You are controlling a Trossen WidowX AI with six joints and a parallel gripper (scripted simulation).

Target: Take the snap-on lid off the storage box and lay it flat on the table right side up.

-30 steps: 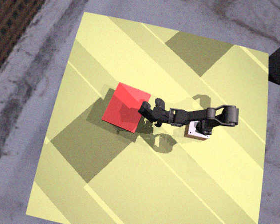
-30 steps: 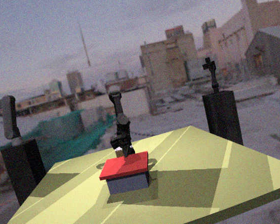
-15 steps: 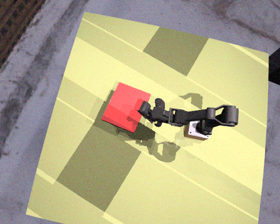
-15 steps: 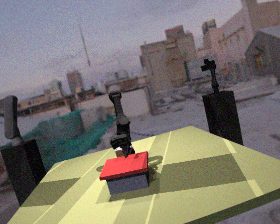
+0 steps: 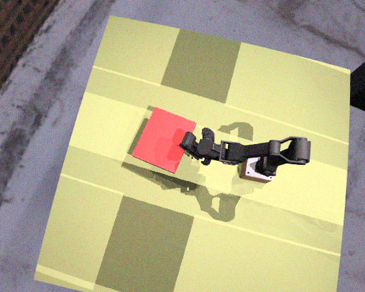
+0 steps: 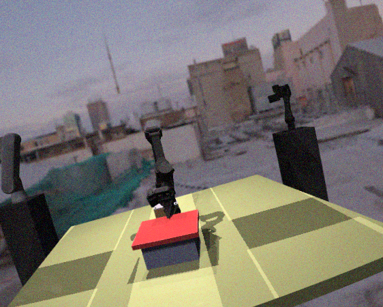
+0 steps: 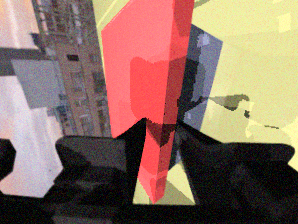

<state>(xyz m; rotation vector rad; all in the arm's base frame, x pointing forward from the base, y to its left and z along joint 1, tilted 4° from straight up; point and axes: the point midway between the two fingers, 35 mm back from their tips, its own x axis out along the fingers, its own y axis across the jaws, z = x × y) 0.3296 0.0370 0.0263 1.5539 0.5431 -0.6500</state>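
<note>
Now: gripper tip 8 cm short of the red lid. The rest, counted from my gripper tip: storage box: 7 cm ahead, 6 cm below.
</note>
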